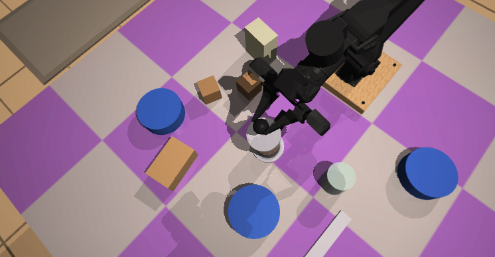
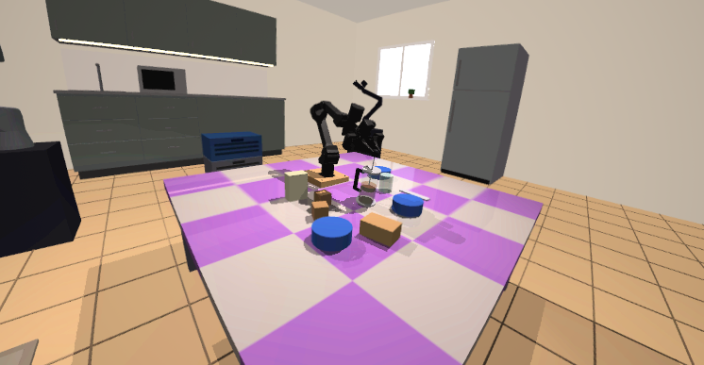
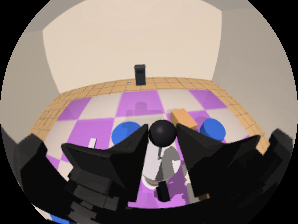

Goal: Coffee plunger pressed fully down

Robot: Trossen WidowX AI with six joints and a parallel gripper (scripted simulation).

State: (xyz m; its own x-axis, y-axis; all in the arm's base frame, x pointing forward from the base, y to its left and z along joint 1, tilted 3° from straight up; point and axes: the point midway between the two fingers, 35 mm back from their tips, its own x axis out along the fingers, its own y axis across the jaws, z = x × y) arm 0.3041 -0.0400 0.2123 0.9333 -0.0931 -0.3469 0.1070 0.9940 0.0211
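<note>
My gripper tip is 110 mm above the coffee press and 40 mm past it. From my gripper tip the other things lie so: pale cup 180 mm to the left, 180 mm below, 80 mm behind; then tan box 190 mm below, 160 mm ahead, 140 mm to the right; then white strip 250 mm to the left, 220 mm below, 40 mm ahead.
</note>
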